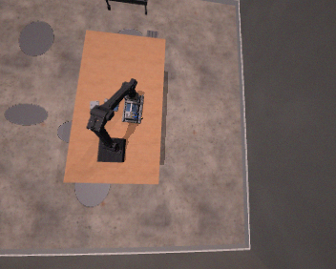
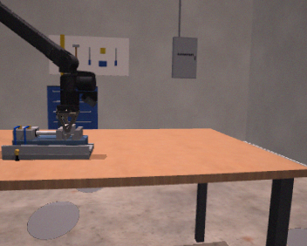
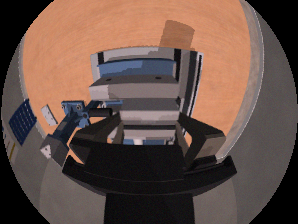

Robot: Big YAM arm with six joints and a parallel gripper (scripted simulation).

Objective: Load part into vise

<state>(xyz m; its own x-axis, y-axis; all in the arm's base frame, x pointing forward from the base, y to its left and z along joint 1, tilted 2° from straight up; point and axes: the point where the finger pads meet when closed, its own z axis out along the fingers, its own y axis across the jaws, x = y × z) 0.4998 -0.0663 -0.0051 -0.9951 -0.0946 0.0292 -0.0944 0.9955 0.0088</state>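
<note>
Now: hand 1 cm below the grey part. From my hand the other things lie so: vise: 7 cm behind, 1 cm to the left, 6 cm below.
</note>
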